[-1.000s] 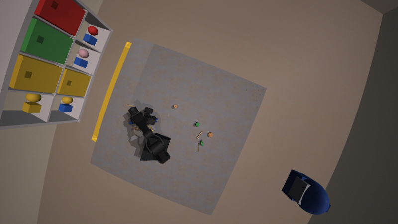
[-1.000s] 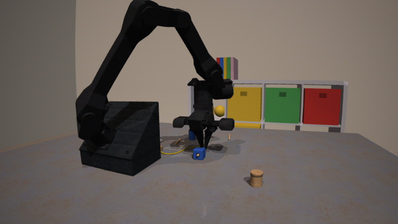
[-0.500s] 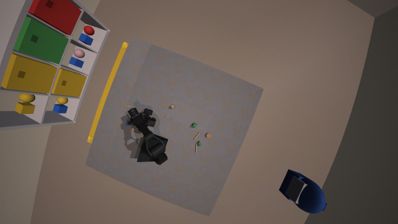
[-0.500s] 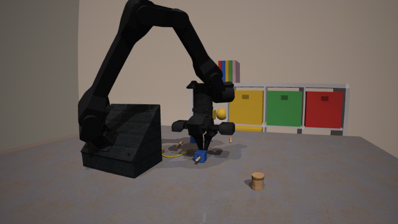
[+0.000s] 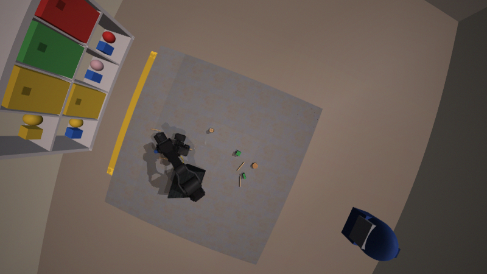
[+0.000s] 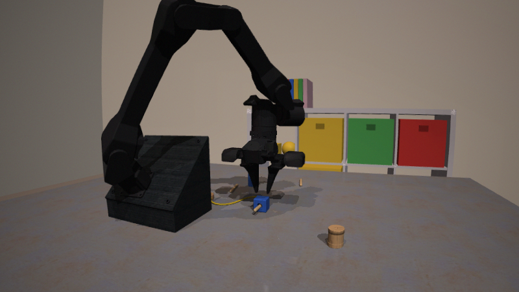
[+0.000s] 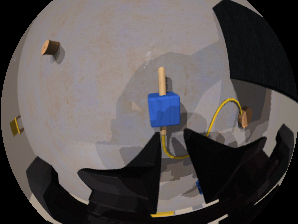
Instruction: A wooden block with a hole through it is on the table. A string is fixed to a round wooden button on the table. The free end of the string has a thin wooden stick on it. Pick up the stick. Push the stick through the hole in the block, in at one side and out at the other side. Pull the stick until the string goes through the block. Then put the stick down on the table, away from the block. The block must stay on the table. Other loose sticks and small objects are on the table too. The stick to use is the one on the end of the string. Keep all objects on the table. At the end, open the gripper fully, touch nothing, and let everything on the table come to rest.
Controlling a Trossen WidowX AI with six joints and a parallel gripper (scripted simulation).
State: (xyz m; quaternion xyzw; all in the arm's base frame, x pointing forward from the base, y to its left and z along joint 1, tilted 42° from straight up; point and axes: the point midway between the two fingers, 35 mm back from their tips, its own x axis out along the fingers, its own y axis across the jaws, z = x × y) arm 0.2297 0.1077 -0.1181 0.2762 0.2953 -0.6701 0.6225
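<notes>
The blue block lies 20 mm to the right of my gripper tip and 20 mm below it. From my gripper tip the other things lie so: blue cylinder (180 mm to the left, 80 mm behind, 20 mm below); then wooden cylinder (170 mm ahead, 160 mm to the right, 20 mm below).
</notes>
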